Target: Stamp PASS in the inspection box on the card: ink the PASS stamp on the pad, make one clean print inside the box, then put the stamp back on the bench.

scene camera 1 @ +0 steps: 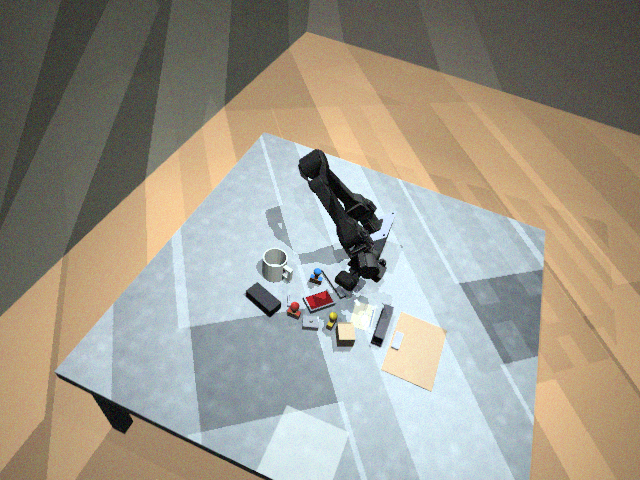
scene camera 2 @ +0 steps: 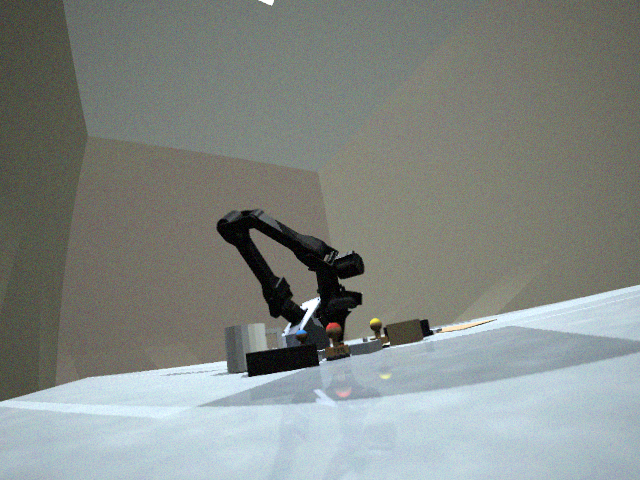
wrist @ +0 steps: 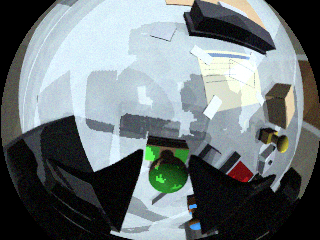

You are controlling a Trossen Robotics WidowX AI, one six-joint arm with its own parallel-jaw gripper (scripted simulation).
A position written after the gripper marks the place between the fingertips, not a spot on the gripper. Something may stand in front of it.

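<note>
Scene camera 1 shows a mug (scene camera 1: 274, 268), while in scene camera 2 the gripper (scene camera 2: 338, 341) appears together with a cardboard box (scene camera 2: 410, 331). The wrist view takes in a cream card (wrist: 231, 80), and there the cardboard box (wrist: 280, 107) and the gripper (wrist: 167, 156) are visible too.
</note>
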